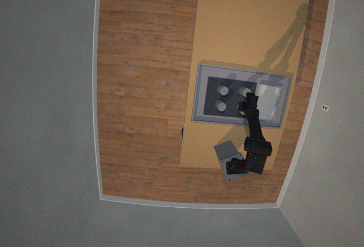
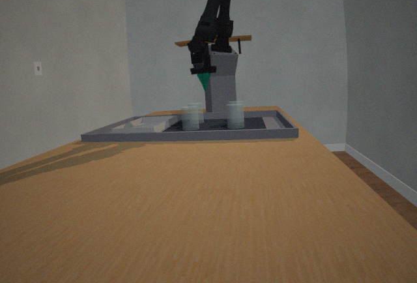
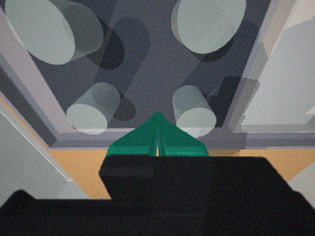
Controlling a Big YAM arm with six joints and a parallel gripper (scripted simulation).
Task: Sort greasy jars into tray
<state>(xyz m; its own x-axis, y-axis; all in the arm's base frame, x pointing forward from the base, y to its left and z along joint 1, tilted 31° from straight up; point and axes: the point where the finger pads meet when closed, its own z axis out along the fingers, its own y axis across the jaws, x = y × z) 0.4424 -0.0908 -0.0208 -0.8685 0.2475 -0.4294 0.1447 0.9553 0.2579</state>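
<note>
Right now my hand is 160 mm above the rimmed steel table top, 70 mm to the left of it and 10 mm short of it. The rest, counted from my hand: pale tray 280 mm to the right, 150 mm below, 30 mm behind; dark drying mat 160 mm below, 40 mm to the left, 10 mm ahead.
</note>
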